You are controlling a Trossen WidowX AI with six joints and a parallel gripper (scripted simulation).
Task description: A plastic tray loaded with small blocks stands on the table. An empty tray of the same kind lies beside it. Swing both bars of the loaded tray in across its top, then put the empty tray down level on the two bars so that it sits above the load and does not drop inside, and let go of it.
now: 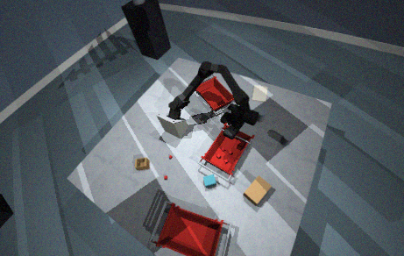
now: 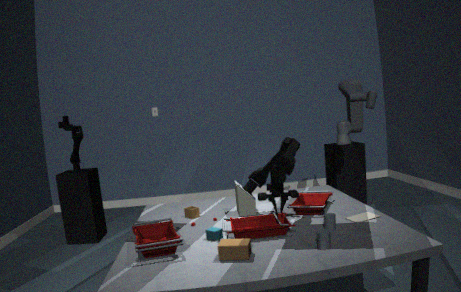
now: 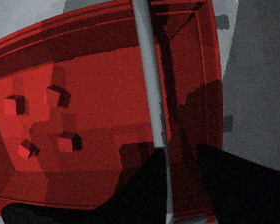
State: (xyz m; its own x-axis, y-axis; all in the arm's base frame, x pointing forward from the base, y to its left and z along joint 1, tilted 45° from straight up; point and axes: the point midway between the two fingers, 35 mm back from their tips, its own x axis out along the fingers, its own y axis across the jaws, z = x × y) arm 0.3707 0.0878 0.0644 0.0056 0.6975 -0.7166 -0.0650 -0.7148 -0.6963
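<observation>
My gripper tip is now 31 cm to the left of the teal block and 6 cm above it. From my gripper tip the other things lie so: pale sheet 1 cm behind, 43 cm to the left, 8 cm below; then flat tan box 24 cm ahead, 23 cm to the right, 6 cm below; then red plastic tray 29 cm behind, 24 cm to the left, 4 cm below.
</observation>
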